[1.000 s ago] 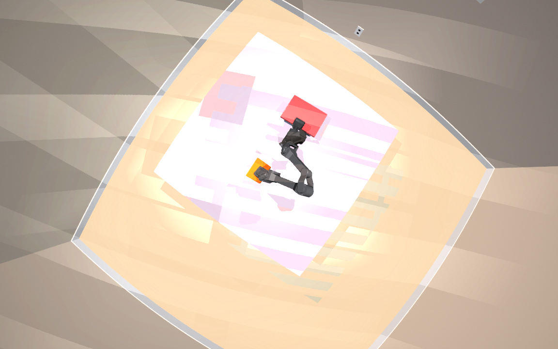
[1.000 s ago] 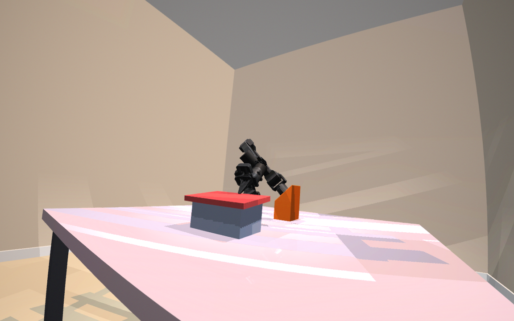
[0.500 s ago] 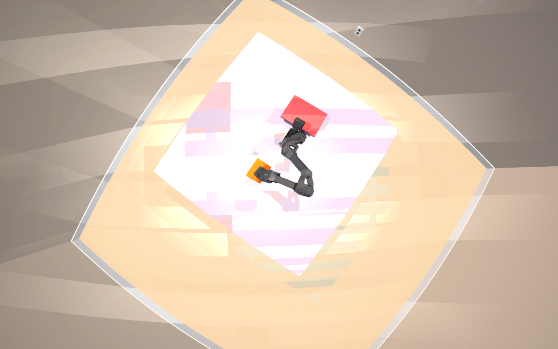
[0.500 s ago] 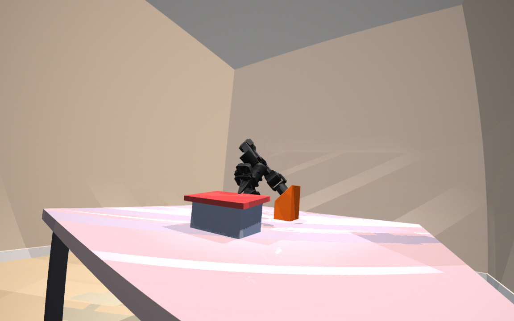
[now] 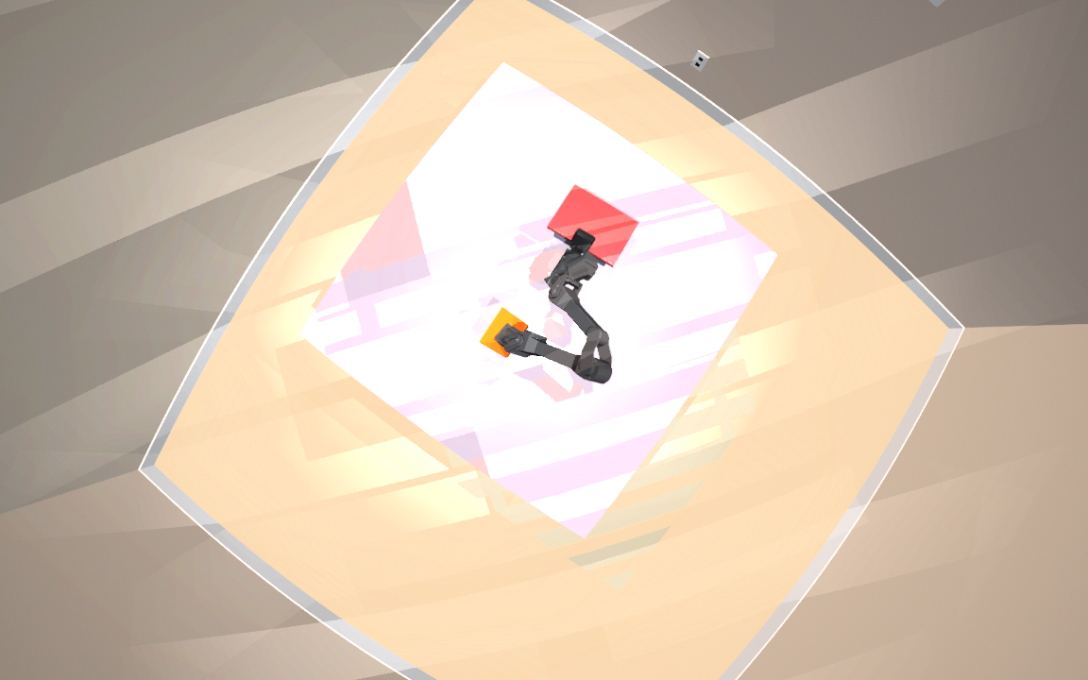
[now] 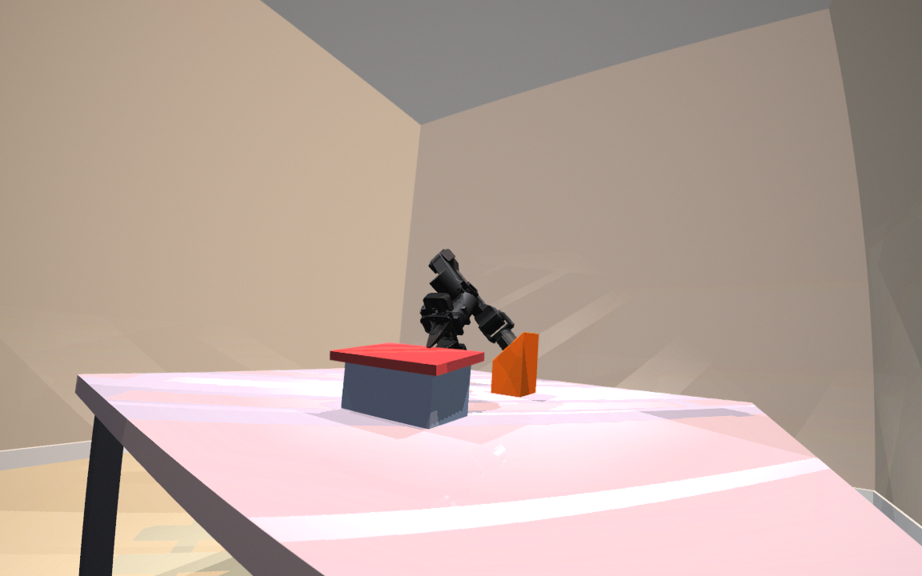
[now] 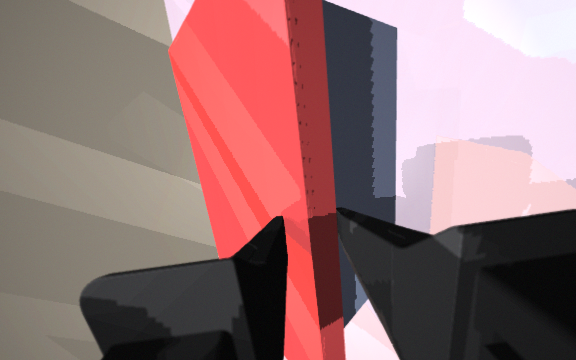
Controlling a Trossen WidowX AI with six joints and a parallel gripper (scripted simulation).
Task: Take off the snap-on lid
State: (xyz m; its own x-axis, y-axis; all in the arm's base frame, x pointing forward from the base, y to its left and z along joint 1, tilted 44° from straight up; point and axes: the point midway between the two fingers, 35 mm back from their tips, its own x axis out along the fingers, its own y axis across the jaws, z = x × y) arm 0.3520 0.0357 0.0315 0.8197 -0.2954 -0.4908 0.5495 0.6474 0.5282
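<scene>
My gripper tip is now 8 cm short of the red lid and 1 cm to the right of it. Also, from my gripper tip: grey-blue storage box (7 cm ahead, 6 cm below, 1 cm to the left).
</scene>
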